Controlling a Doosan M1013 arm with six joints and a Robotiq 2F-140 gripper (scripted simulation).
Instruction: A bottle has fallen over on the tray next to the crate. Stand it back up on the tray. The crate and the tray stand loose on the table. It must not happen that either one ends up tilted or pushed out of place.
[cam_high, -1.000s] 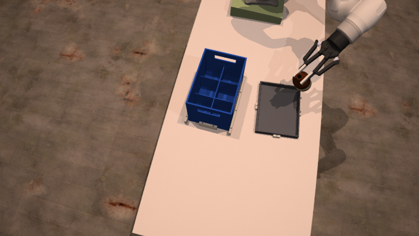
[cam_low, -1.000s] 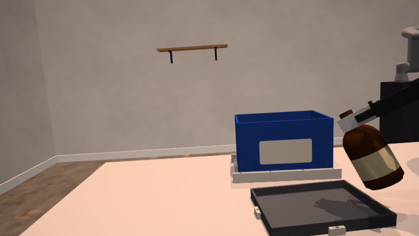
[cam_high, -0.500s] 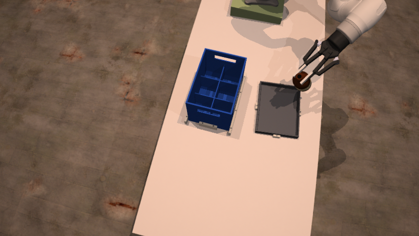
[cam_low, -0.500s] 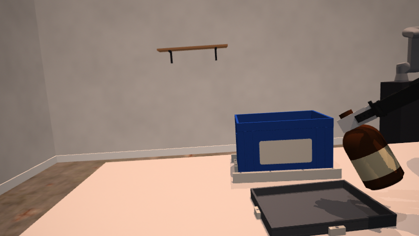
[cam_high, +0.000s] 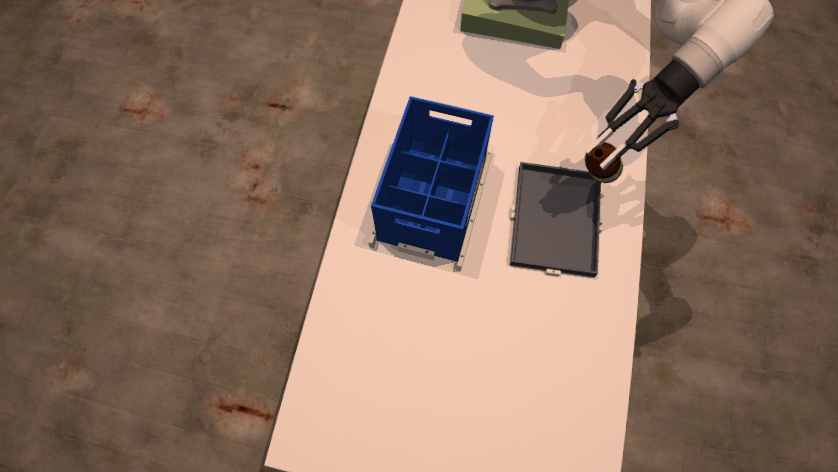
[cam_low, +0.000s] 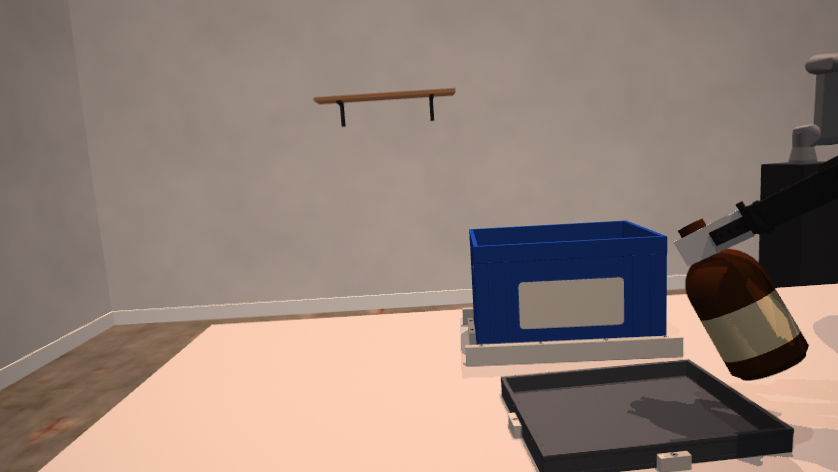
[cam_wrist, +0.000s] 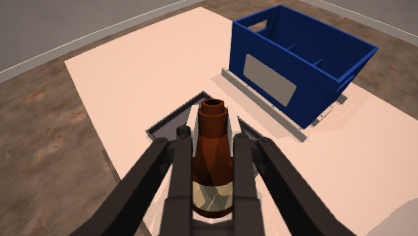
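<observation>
My hand is 1 cm past the brown bottle, 1 cm to the right of it and 6 cm above it. Round my hand: blue crate: 1 cm ahead, 34 cm to the right, 13 cm below; then dark grey tray: 6 cm ahead, 6 cm to the right, 20 cm below.
</observation>
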